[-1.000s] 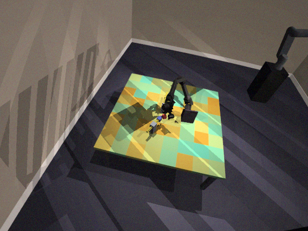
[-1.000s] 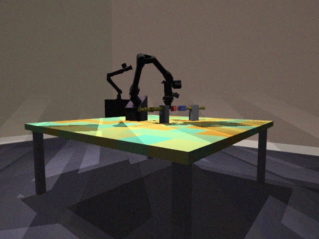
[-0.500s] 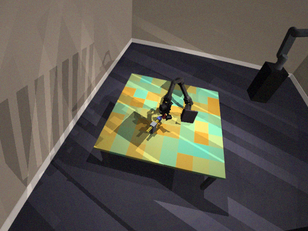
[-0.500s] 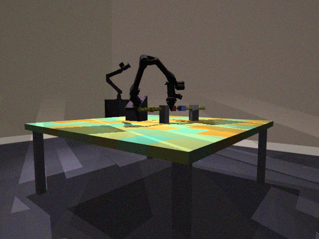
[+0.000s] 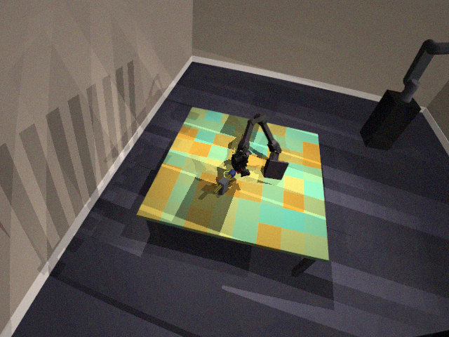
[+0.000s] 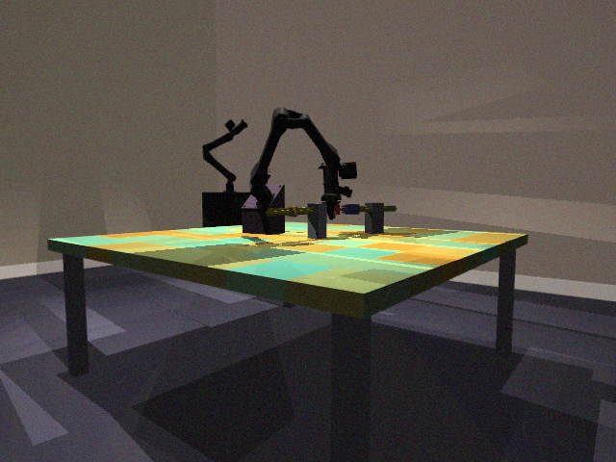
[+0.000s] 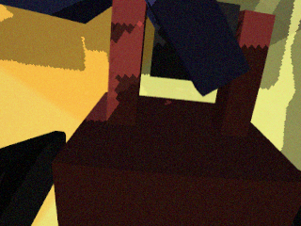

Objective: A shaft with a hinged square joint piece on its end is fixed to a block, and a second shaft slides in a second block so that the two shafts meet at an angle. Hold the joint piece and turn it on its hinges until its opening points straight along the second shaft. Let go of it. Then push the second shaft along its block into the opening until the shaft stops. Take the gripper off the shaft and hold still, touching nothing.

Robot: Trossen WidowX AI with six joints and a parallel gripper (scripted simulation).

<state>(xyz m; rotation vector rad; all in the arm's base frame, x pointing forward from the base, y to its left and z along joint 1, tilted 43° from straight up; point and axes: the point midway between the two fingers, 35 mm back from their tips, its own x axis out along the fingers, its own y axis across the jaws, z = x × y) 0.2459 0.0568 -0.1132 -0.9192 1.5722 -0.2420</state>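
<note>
Now: the red joint piece 4 cm above my gripper tip, 1 cm to the left of it and 1 cm ahead of it.
</note>
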